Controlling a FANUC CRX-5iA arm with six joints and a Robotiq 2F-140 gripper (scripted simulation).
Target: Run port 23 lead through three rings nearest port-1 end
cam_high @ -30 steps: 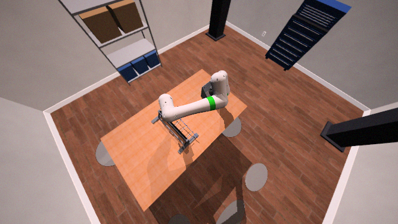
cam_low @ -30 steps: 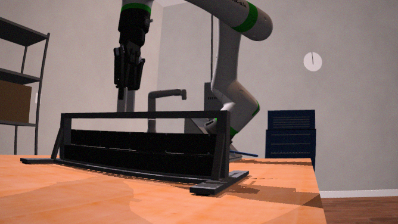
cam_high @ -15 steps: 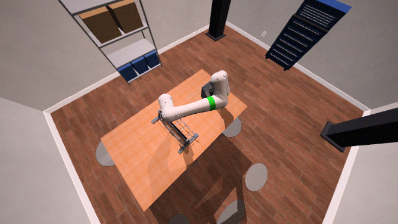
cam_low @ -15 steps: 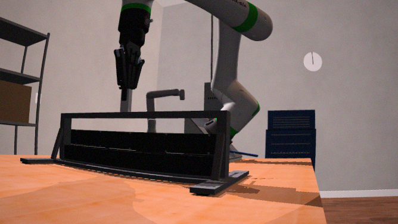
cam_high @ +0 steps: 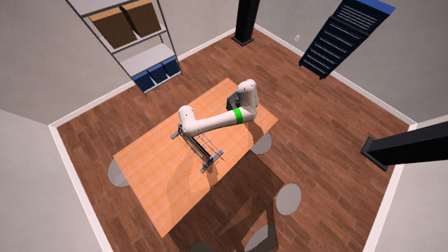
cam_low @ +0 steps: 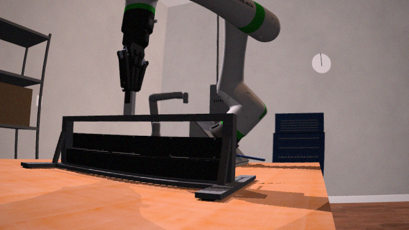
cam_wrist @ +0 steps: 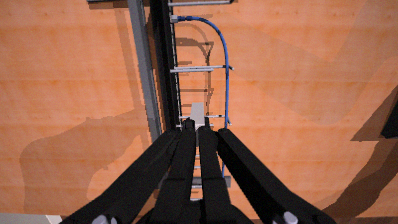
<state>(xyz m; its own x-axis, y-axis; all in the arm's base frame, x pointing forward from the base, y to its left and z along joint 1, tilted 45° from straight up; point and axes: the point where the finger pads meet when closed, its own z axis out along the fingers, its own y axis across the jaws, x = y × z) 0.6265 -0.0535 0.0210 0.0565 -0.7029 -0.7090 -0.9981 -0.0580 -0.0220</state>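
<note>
My hand is 110 mm above the patch panel, 60 mm short of it and 50 mm to the right of it.
</note>
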